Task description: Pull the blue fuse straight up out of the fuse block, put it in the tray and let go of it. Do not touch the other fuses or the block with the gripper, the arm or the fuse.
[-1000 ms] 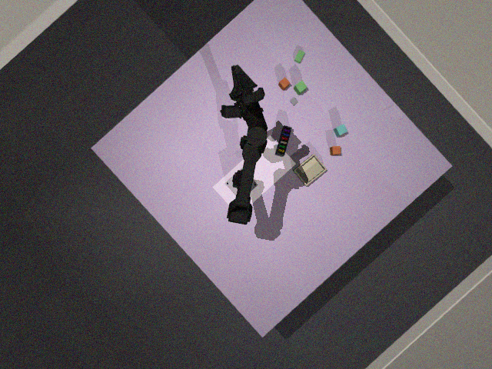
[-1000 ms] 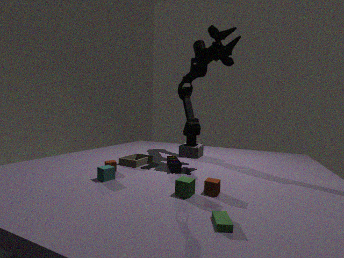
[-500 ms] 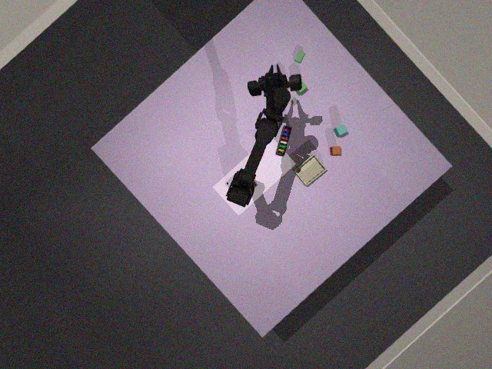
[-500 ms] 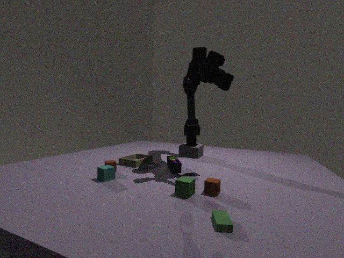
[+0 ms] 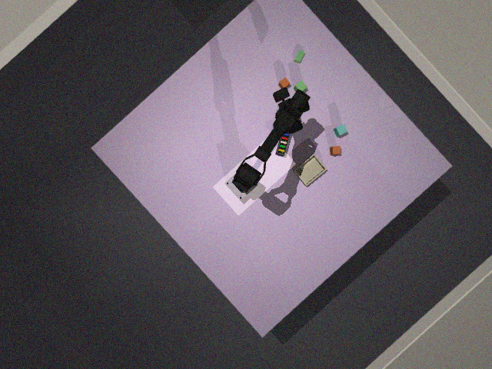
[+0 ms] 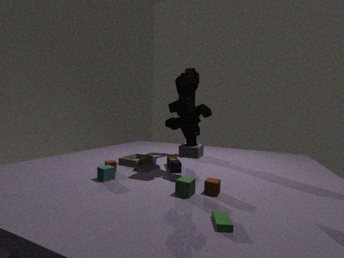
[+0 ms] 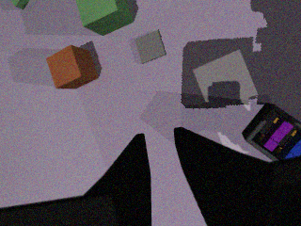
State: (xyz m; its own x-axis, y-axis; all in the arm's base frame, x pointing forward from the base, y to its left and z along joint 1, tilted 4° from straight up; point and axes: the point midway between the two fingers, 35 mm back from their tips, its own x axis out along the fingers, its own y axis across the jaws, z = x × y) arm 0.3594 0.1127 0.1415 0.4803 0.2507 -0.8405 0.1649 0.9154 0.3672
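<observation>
My gripper tip is now 120 mm above the blue fuse, 80 mm to the left of it and 60 mm past it. The rest, counted from my gripper tip: teal cube 240 mm to the right, 160 mm ahead, 130 mm below; then tray 290 mm to the right, 140 mm below, 80 mm behind; then green cube 150 mm ahead, 130 mm below, 50 mm to the left.
</observation>
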